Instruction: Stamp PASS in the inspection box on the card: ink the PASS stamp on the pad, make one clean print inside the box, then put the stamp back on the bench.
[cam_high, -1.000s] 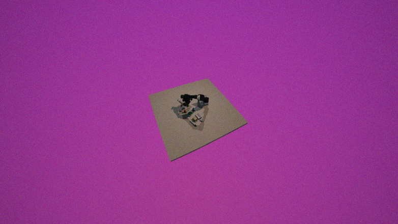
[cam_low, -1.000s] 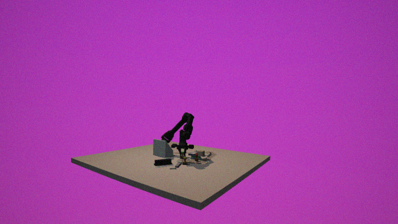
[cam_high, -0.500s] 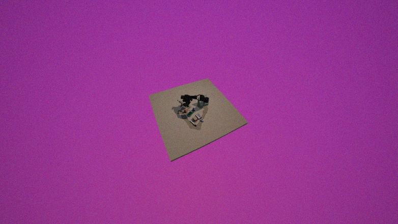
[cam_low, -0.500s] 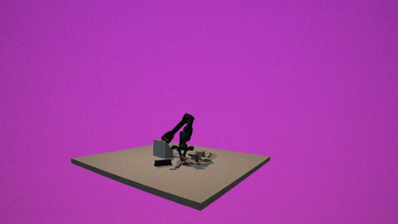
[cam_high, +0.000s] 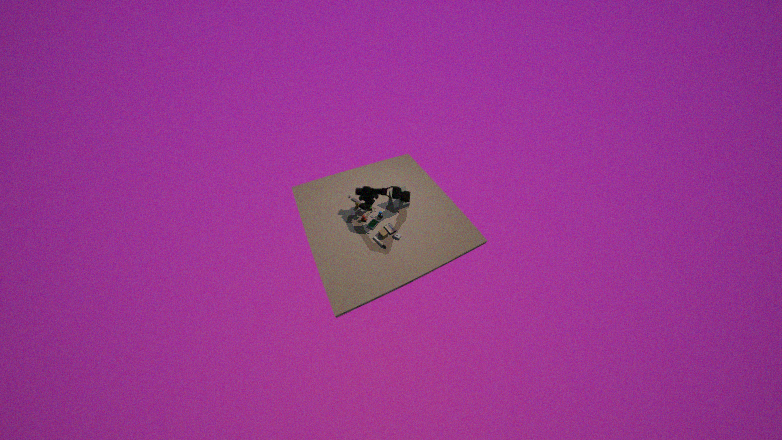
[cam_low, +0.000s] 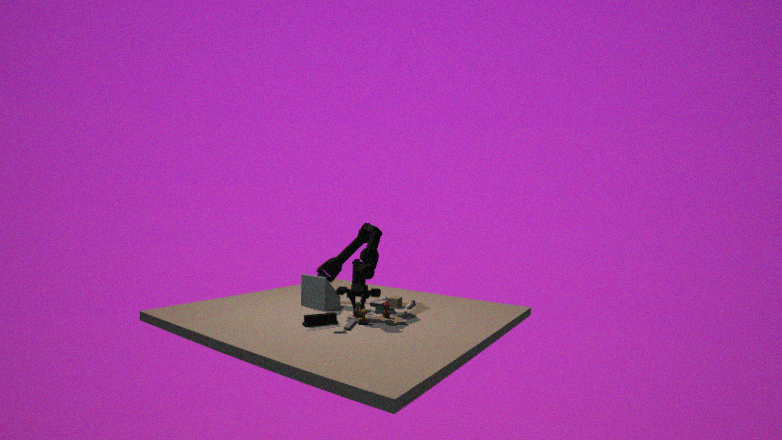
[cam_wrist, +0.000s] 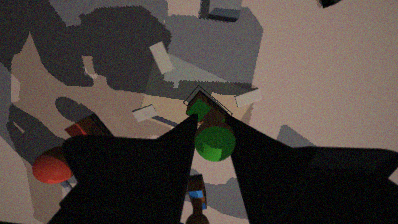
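My gripper tip is right at the green-knobbed stamp. The rest, counted from my gripper tip: blue-knobbed stamp: 5 cm behind, 11 cm to the left, 1 cm below; then white card: 1 cm ahead, 1 cm to the left, 3 cm below; then yellow-knobbed stamp: 8 cm ahead, 7 cm to the right, 1 cm below.
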